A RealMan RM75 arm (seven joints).
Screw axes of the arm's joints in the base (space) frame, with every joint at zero. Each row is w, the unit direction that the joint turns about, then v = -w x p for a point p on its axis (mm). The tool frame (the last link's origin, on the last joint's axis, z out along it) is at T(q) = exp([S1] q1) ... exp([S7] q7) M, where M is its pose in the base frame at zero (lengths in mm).
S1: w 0 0 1 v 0 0 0
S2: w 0 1 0 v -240.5 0 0
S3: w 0 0 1 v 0 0 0
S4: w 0 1 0 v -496.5 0 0
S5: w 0 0 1 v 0 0 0
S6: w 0 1 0 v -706.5 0 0
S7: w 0 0 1 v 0 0 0
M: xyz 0 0 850.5 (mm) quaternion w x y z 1 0 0 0
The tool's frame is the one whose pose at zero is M.
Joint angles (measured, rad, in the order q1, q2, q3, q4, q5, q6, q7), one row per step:
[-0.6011, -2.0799, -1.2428, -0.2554, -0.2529, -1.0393, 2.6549]
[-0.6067, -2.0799, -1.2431, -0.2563, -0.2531, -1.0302, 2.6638]
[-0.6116, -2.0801, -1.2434, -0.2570, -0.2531, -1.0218, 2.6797]
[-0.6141, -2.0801, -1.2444, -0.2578, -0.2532, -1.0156, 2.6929]
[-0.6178, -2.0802, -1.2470, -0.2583, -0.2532, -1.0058, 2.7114]
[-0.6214, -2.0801, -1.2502, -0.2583, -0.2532, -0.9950, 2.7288]
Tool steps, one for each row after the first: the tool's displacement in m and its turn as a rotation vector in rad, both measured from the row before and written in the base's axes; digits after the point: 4 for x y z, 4 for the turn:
[0.0013, 0.0017, -0.0006, 0.0002, 0.0107, -0.0005]
[0.0012, 0.0015, -0.0006, 0.0029, 0.0168, -0.0019]
[0.0004, 0.0009, -0.0003, 0.0034, 0.0132, -0.0005]
[0.0003, 0.0014, -0.0003, 0.0048, 0.0187, 0.0011]
[-0.0001, 0.0014, -0.0002, 0.0044, 0.0182, 0.0029]

